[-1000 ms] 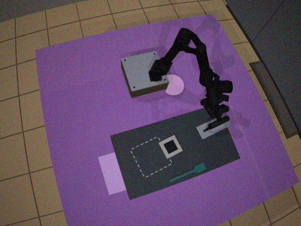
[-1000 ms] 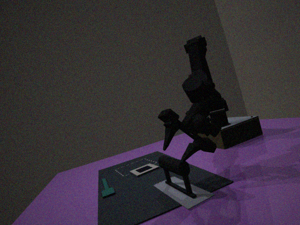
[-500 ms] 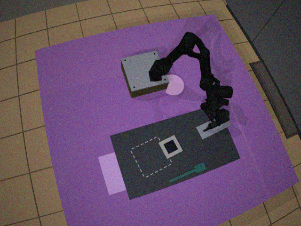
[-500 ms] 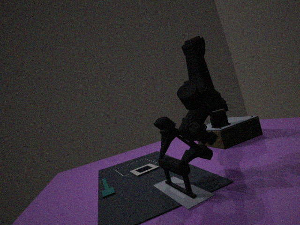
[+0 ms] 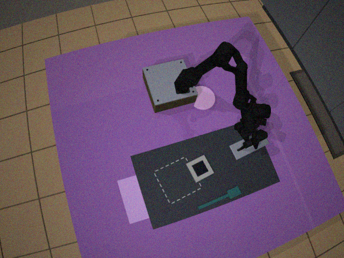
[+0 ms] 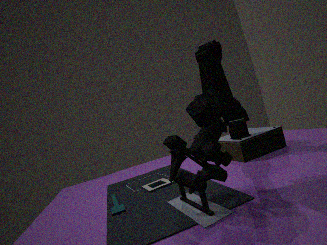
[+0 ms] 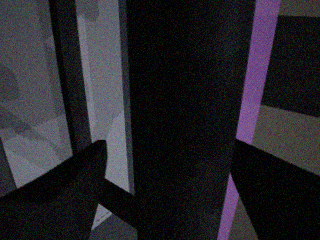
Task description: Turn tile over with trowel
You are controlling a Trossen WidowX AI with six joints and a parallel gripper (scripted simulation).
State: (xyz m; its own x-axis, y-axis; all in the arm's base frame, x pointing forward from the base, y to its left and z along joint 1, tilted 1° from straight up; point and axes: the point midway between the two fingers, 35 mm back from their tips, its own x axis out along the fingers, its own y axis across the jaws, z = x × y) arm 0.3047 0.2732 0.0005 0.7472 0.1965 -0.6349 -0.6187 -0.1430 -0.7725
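Now: gripper tip 22 cm to the left of the dark mat, 7 cm short of it and 7 cm above it. Also, from my gripper tip: teal t-shaped tool 20 cm ahead, 17 cm to the right, 5 cm below; then tile 26 cm to the right, 5 cm below, 5 cm ahead.
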